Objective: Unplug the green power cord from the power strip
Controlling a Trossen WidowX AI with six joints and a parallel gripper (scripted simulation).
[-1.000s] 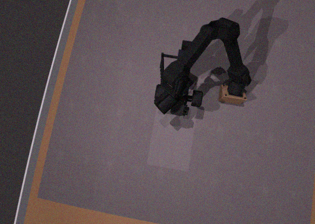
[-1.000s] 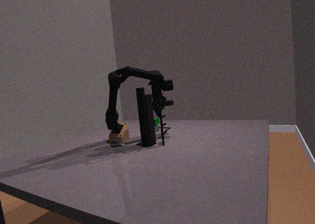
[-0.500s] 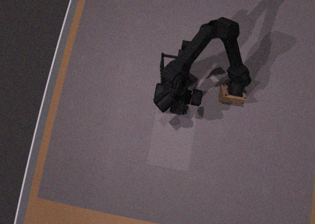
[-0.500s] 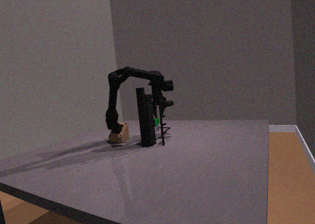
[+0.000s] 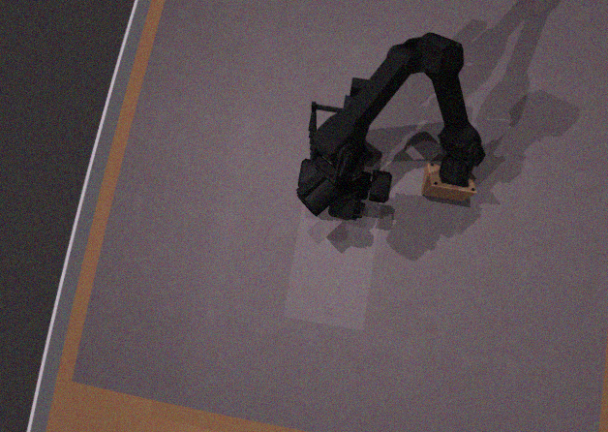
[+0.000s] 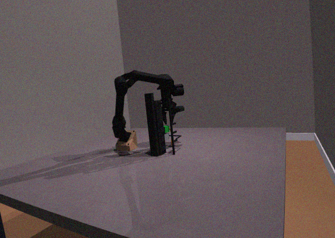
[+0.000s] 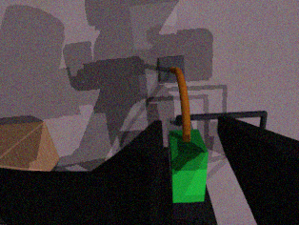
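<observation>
The green plug is 10 mm ahead of my gripper tip, 60 mm to the right of it and 10 mm below it. Round my gripper tip: black upright post (10 mm ahead, 170 mm to the right, 30 mm above).
</observation>
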